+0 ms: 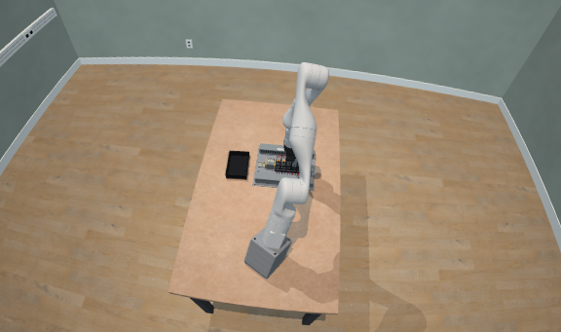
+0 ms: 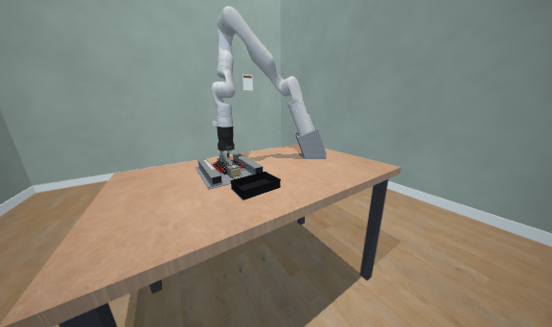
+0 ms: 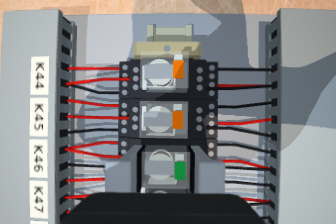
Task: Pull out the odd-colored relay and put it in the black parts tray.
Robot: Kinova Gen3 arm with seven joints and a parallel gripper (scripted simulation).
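The relay panel is 5 cm to the left of my hand and 4 cm below it. Also, from my hand: black parts tray: 30 cm to the left, 4 cm below.
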